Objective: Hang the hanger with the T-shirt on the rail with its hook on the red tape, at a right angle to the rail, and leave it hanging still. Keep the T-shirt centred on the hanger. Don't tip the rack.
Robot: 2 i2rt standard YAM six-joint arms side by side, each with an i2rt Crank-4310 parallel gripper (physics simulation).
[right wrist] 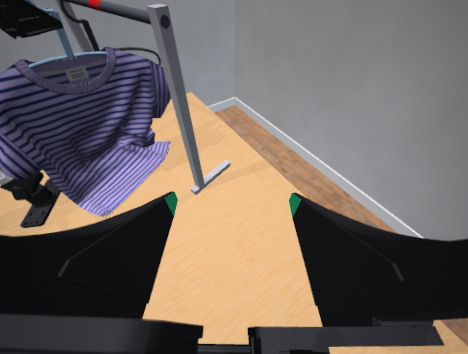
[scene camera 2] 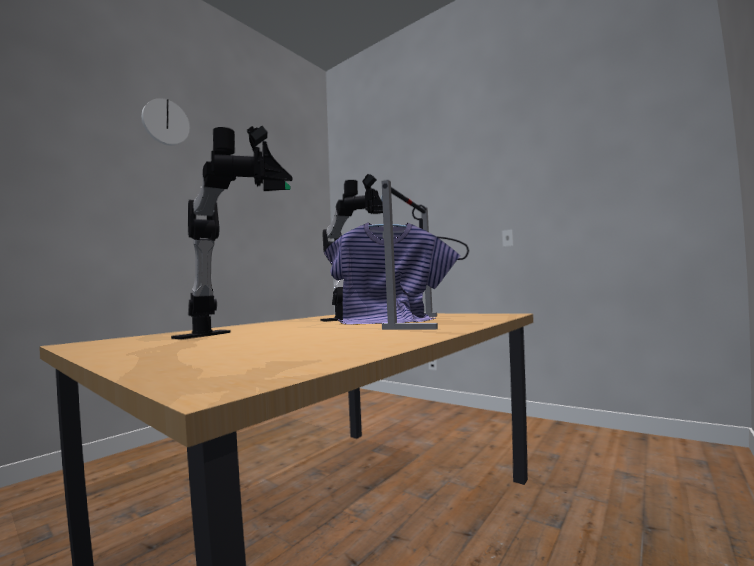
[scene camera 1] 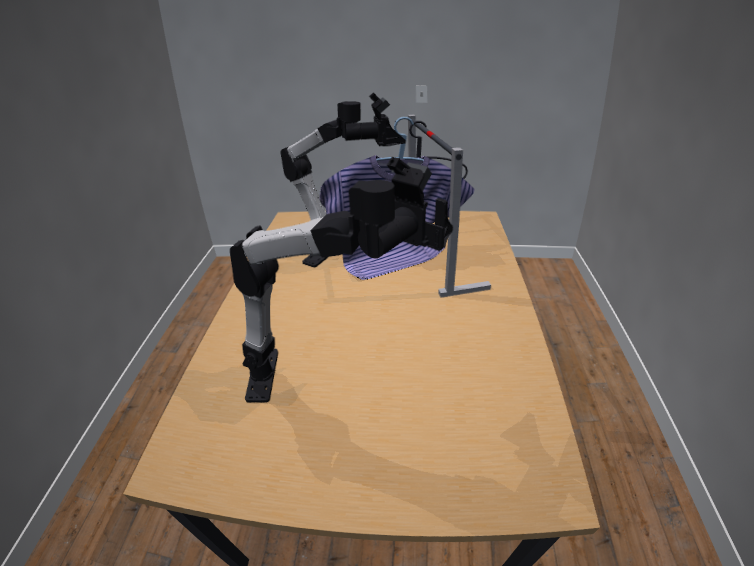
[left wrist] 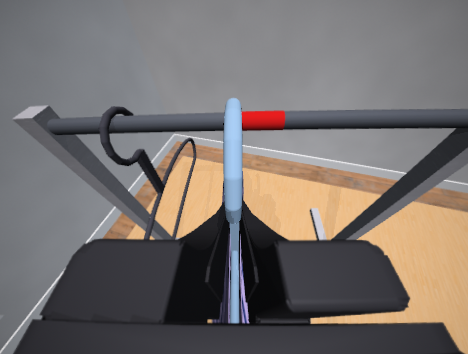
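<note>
My left gripper (left wrist: 234, 201) is shut on the stem of the light-blue hanger (left wrist: 233, 150) (right wrist: 66, 42), below its hook. In the left wrist view the hook crosses over the dark rail (left wrist: 350, 118) (scene camera 1: 443, 143) at about a right angle, at the left edge of the red tape (left wrist: 263, 120) (scene camera 1: 429, 133); whether it touches the rail I cannot tell. The purple striped T-shirt (scene camera 1: 347, 188) (scene camera 2: 365, 268) (right wrist: 95, 125) hangs on the hanger, its collar roughly centred around the stem, its hem low at the table. My right gripper (right wrist: 233, 195) (scene camera 2: 289, 182) is open and empty, away from the shirt.
The grey rack stands upright, with its near post (scene camera 1: 453, 225) (right wrist: 180, 100) beside the shirt. A dark hanger (left wrist: 104, 134) (scene camera 2: 467, 251) hangs on the rail near its far end, left of the blue hook in the left wrist view. Both arms stand on the wooden table (scene camera 1: 389, 377).
</note>
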